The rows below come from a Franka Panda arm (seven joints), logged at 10 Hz.
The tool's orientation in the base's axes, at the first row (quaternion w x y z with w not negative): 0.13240, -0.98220, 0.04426, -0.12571
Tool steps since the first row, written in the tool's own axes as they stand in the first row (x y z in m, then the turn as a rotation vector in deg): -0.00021, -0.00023, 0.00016, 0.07, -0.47, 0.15; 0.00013, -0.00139, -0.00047, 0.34, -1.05, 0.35; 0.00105, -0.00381, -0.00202, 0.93, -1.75, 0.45; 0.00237, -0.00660, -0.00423, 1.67, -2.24, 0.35; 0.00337, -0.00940, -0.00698, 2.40, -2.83, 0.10; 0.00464, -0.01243, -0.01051, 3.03, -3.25, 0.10
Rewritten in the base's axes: -0.00015, 0.00029, -0.00014, 0.13, 0.48, 0.00; 0.00008, 0.00120, 0.00085, 0.47, 1.06, 0.04; 0.00069, 0.00303, 0.00317, 1.11, 1.68, 0.27; 0.00155, 0.00500, 0.00630, 1.82, 2.04, 0.67; 0.00195, 0.00689, 0.00986, 2.49, 2.46, 1.24; 0.00242, 0.00877, 0.01427, 3.12, 2.78, 1.50
